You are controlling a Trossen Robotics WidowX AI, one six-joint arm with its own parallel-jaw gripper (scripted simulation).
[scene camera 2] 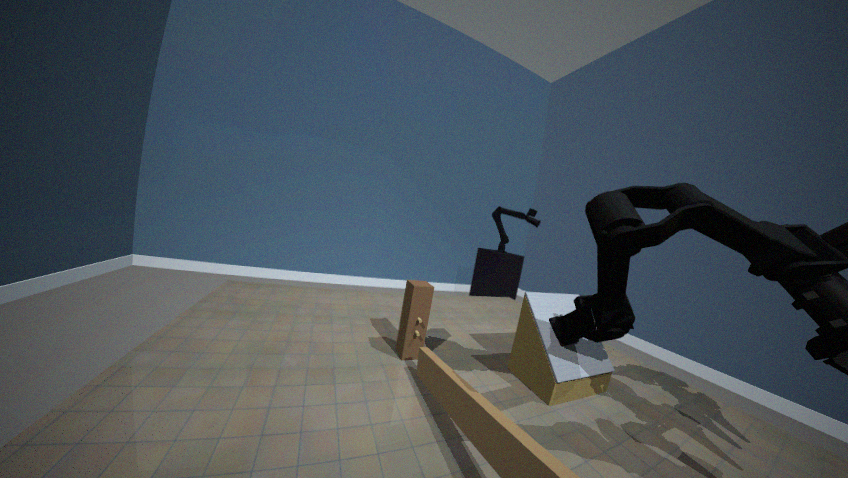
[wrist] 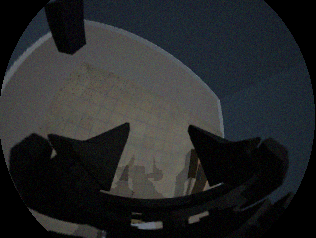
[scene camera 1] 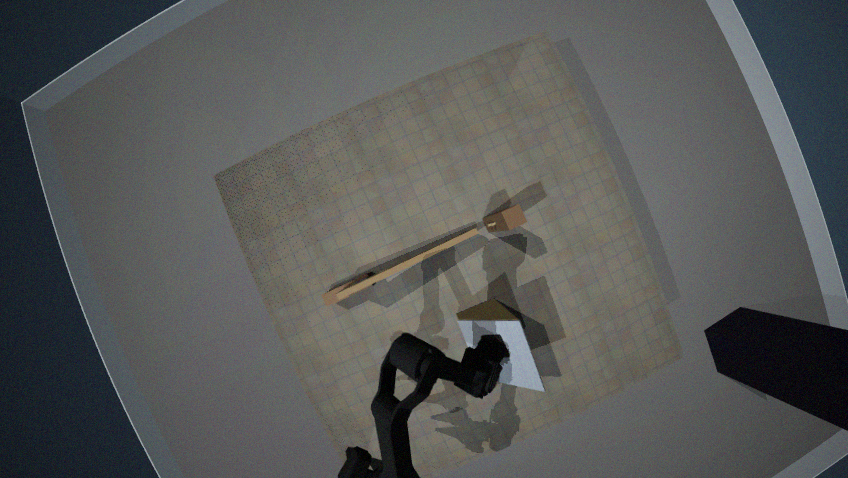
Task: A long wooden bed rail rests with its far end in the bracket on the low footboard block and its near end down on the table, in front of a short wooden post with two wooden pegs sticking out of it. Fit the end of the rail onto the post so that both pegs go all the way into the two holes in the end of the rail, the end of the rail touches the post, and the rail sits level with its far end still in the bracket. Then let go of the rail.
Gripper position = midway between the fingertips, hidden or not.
My gripper (wrist: 160, 127) is open, holding nothing. Also in view: a wooden rail (scene camera 1: 436, 249) and a wooden post (scene camera 2: 418, 296).
The wooden post shows as well in scene camera 1 (scene camera 1: 509, 218).
